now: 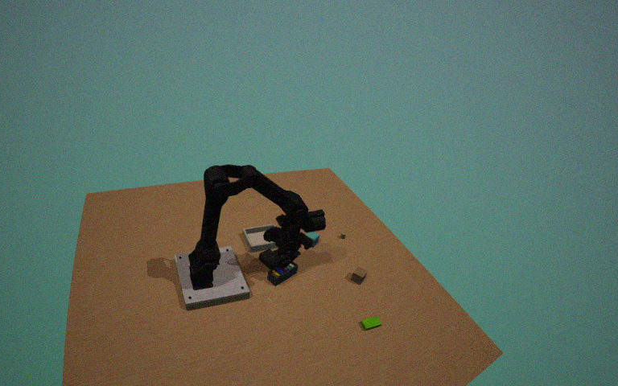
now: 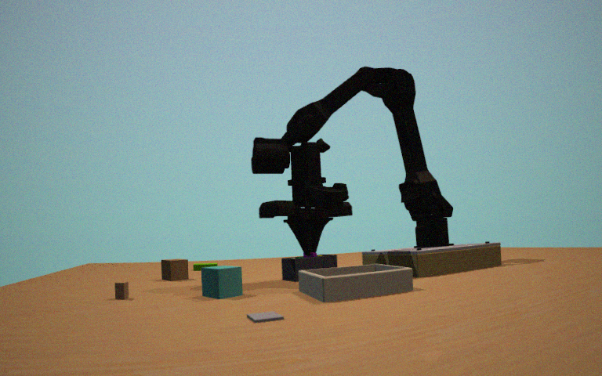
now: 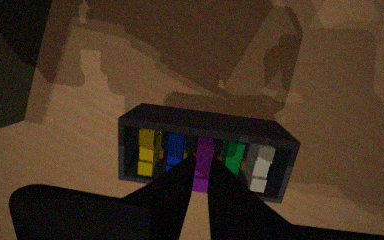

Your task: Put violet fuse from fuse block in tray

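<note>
Now: the tray 190 mm to the left of my gripper tip and 40 mm below it. From my gripper tip the other things lie so: brown cube 250 mm ahead, 100 mm to the right, 20 mm below; then teal cube 180 mm ahead, 130 mm to the left, 20 mm below; then violet fuse 10 mm below.
</note>
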